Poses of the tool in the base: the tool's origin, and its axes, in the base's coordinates. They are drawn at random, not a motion.
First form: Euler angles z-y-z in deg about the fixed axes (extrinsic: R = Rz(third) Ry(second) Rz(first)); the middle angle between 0 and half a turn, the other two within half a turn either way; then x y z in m.
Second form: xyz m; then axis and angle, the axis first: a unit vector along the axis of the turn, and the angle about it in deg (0 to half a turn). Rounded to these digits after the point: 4 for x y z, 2 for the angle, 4 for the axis.
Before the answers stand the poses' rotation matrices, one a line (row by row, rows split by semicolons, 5 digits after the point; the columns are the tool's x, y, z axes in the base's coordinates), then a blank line. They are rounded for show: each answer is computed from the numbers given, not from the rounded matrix.
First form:
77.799 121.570 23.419 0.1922 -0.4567 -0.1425
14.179 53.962 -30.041 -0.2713 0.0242 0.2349
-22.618 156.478 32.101 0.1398 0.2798 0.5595
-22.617 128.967 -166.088 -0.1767 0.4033 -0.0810
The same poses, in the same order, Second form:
-0.49001 0.38556 0.78182; 0.85292 0.39731 0.33863; -0.18006 0.83276 -0.52354
0.61640 0.36062 0.70000; -0.07351 0.91144 -0.40481; -0.78399 0.19807 0.58832
-0.51261 -0.78926 0.33808; -0.77557 0.59457 0.21209; -0.36841 -0.15349 -0.91691
0.47102 0.45669 -0.75470; 0.51286 -0.83787 -0.18694; -0.71771 -0.29901 -0.62887

0.1922 -0.4567 -0.1425 0.4194 0.8165 0.3967 143.91
-0.2713 0.0242 0.2349 0.3633 0.8942 -0.2616 56.08
0.1398 0.2798 0.5595 -0.4595 0.8880 0.0172 156.56
-0.1767 0.4033 -0.0810 -0.8575 -0.2830 0.4298 176.25

